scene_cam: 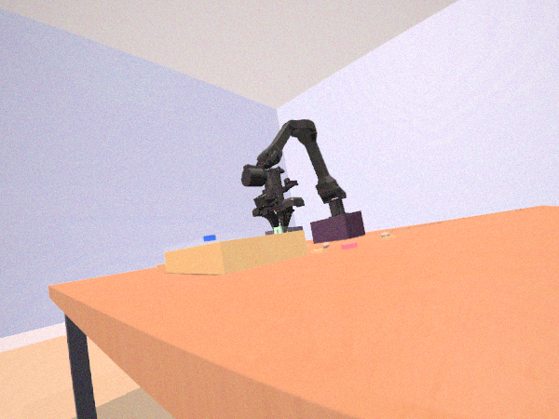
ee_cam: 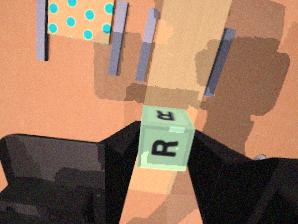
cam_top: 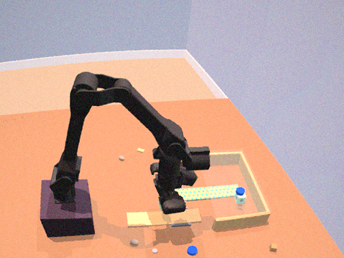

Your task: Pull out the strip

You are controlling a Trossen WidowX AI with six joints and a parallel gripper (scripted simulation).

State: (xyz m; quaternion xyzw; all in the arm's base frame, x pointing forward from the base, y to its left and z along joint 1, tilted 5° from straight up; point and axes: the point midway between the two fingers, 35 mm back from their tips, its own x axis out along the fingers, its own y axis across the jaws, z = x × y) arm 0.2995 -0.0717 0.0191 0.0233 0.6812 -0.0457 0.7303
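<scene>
My gripper tip is now 50 mm above the pale yellow strip and 10 mm to the left of it. Also, from my gripper tip: tan block (280 mm ahead, 250 mm to the right, 50 mm below); pink block (280 mm to the left, 150 mm ahead, 50 mm below).
</scene>
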